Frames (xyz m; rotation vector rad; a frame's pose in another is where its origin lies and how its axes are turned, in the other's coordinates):
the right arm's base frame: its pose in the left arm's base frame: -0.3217 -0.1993 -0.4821 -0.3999 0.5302 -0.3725
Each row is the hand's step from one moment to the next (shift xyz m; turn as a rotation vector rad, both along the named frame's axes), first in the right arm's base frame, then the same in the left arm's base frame.
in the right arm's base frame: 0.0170 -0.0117 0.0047 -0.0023 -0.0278 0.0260
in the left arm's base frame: 0.0134 -0.0162 0.0021 0.0059 -0.0159 0.0342
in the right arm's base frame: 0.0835 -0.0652 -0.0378 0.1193 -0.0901 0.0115
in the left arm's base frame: 0.0305 -0.1027 -0.0343 0.0805 -0.1265 0.0014
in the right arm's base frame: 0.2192 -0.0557 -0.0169 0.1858 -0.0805 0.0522
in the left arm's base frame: 0.1529 -0.1484 -0.0777 0.1584 -0.1365 0.0019
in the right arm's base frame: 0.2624 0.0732 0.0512 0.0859 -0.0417 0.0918
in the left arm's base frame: 0.2555 -0.0385 -0.1004 0.1095 -0.0488 0.0564
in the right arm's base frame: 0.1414 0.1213 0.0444 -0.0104 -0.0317 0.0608
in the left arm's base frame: 0.1663 0.0539 -0.0782 0.0177 -0.0063 0.0668
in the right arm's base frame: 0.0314 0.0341 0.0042 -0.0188 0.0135 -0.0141
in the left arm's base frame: 0.0355 0.0166 -0.0251 -0.0196 0.0160 -0.0096
